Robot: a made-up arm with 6 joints. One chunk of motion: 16 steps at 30 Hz.
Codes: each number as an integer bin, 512 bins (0 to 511) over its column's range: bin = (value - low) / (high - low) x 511, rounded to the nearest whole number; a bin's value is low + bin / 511 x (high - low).
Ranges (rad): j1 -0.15..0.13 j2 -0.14..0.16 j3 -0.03..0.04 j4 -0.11..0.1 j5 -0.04..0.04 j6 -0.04..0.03
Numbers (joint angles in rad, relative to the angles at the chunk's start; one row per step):
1: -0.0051 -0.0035 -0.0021 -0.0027 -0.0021 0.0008
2: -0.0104 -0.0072 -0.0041 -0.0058 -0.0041 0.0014
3: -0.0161 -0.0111 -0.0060 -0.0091 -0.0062 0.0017
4: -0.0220 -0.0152 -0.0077 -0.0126 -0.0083 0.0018
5: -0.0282 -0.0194 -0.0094 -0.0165 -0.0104 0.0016
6: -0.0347 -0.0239 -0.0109 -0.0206 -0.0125 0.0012
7: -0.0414 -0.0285 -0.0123 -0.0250 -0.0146 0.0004
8: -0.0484 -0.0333 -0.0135 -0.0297 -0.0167 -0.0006
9: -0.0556 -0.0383 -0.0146 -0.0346 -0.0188 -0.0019
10: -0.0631 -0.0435 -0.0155 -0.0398 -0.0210 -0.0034
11: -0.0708 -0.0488 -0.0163 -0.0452 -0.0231 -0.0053
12: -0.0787 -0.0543 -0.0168 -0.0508 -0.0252 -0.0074
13: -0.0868 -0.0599 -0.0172 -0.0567 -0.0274 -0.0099
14: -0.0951 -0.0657 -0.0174 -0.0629 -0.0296 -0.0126
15: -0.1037 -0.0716 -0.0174 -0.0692 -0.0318 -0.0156
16: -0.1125 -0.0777 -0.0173 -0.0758 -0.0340 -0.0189
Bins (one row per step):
1: 264 233 204 261 242 298
2: 255 226 189 254 229 302
3: 244 220 175 246 216 304
4: 234 213 163 237 202 305
5: 222 205 150 228 189 304
6: 210 198 139 218 176 301
7: 198 190 129 207 162 295
8: 185 182 120 195 149 288
9: 172 173 112 183 135 278
10: 159 164 106 171 121 267
11: 145 155 100 158 108 253
12: 130 146 96 144 95 238
13: 115 136 93 130 80 220
14: 100 127 92 115 66 200
15: 84 117 92 99 52 178
16: 68 106 93 83 38 154

